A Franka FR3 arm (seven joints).
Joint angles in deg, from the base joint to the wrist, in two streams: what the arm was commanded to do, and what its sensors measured. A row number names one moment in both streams.
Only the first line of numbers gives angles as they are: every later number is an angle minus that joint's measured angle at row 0.
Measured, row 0:
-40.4, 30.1, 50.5, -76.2, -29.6, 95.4, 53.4
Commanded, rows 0 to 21:
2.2, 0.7, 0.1, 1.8, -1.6, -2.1, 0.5
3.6, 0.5, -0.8, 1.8, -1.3, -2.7, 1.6
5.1, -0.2, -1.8, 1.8, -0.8, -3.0, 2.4
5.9, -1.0, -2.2, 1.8, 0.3, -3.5, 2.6
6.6, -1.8, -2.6, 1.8, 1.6, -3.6, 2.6
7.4, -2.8, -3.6, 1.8, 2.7, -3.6, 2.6
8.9, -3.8, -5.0, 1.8, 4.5, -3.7, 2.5
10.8, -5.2, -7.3, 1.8, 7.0, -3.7, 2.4
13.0, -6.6, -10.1, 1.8, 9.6, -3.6, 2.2
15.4, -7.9, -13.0, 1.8, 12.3, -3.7, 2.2
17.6, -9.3, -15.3, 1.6, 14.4, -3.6, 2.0
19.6, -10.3, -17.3, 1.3, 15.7, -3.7, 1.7
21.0, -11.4, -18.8, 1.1, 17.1, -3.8, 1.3
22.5, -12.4, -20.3, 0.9, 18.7, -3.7, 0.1
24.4, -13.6, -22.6, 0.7, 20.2, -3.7, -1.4
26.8, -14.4, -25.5, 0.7, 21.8, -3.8, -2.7
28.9, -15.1, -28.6, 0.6, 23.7, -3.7, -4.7
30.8, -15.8, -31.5, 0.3, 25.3, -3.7, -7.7
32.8, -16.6, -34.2, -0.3, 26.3, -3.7, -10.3
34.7, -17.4, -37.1, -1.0, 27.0, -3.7, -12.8
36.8, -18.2, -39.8, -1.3, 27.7, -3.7, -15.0
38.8, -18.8, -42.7, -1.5, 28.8, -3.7, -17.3
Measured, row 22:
33.7, -15.6, -35.0, 1.3, 25.2, -3.8, -10.0
